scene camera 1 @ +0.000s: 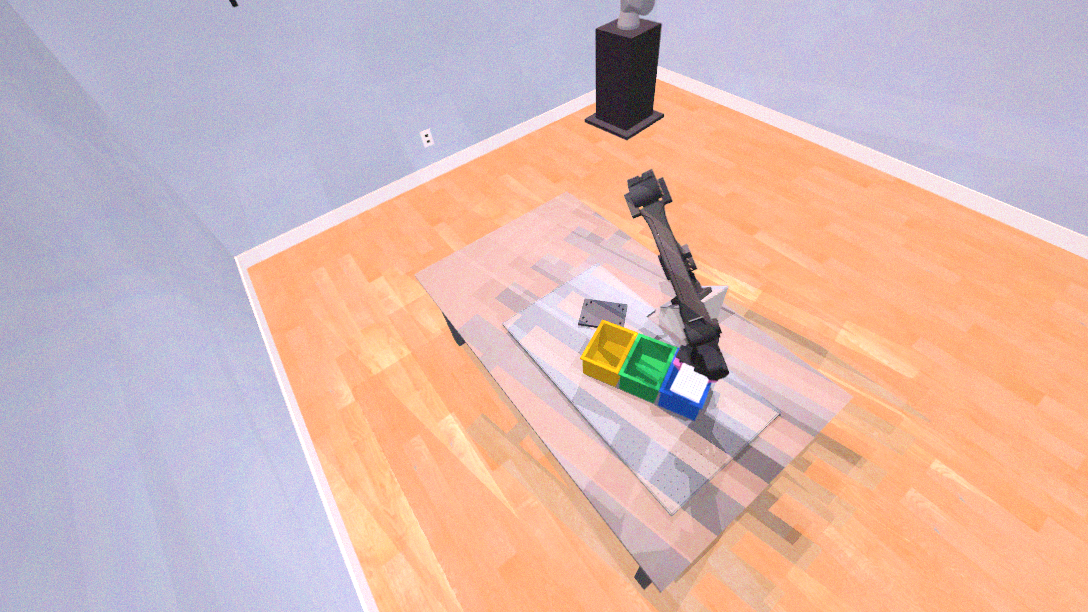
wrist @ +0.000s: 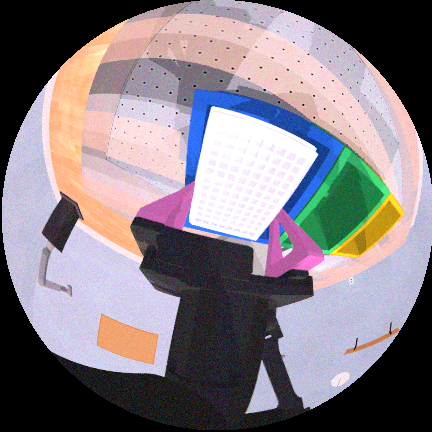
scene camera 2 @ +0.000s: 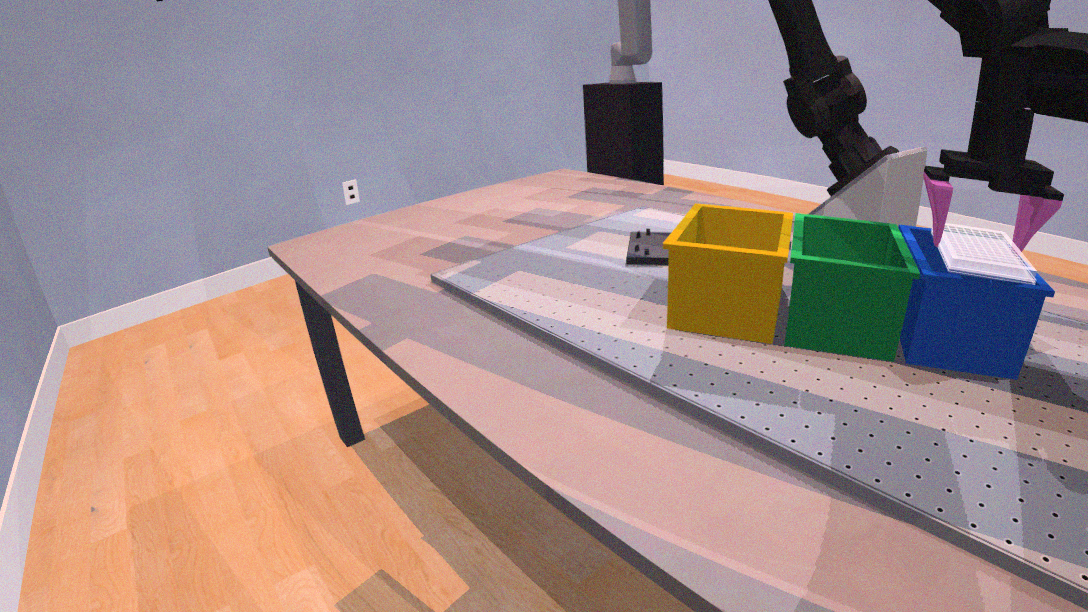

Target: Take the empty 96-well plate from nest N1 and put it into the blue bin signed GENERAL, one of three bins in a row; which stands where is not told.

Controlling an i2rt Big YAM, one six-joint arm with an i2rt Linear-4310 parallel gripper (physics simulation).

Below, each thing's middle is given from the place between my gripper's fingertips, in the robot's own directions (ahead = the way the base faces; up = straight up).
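The white 96-well plate (scene camera 2: 985,253) is here, and my hand is 20 mm short of it and 10 mm below it. Going by their middles, the plate is the nearest to my hand of the things named here. Then there is the dark nest (scene camera 2: 657,255), which is 400 mm to the right of my hand, 40 mm behind it and 90 mm below it.
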